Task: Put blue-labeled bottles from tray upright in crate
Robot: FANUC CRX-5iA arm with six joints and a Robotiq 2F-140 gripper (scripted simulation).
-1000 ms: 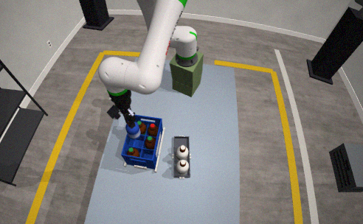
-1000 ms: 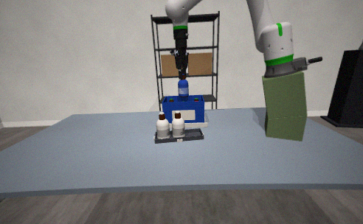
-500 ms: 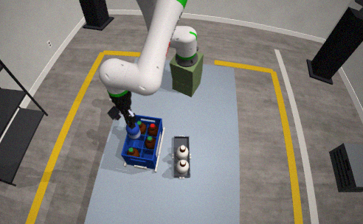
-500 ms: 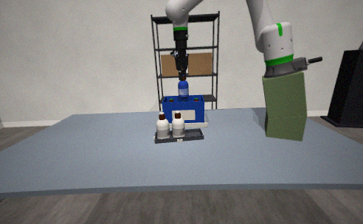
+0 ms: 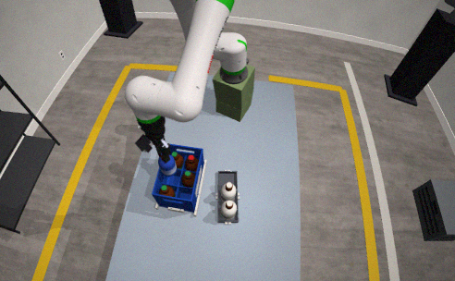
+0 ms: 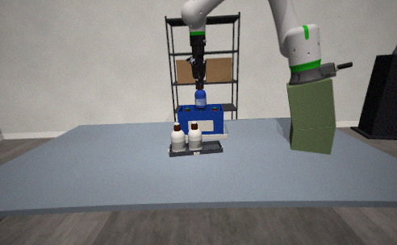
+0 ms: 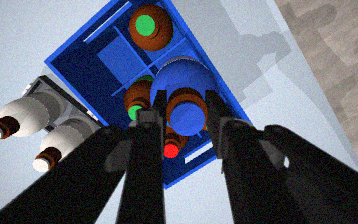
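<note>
Right now my hand is 8 cm above the blue-labeled bottle. Also, from my hand: blue crate 1 cm behind, 4 cm to the left, 24 cm below.
</note>
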